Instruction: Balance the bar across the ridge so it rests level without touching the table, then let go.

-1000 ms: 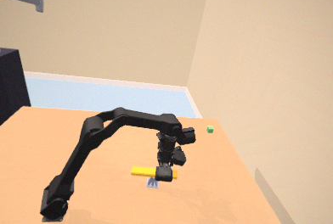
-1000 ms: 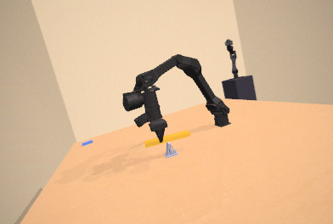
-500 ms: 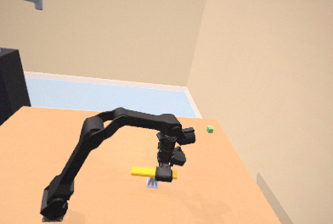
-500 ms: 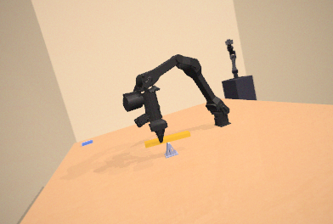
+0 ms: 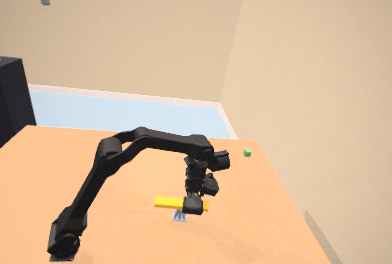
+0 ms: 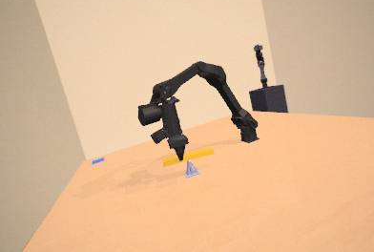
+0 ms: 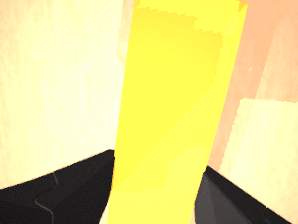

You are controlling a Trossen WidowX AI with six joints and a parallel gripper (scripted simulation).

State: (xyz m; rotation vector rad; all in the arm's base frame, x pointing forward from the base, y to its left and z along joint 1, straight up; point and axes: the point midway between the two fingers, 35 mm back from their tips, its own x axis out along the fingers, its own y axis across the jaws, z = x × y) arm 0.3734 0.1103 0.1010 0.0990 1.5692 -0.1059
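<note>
My gripper tip is 3 cm past the yellow bar. From my gripper tip the other things lie so: small green cube 37 cm ahead, 39 cm to the left, 5 cm below; then small blue block 37 cm ahead, 61 cm to the right, 6 cm below.
</note>
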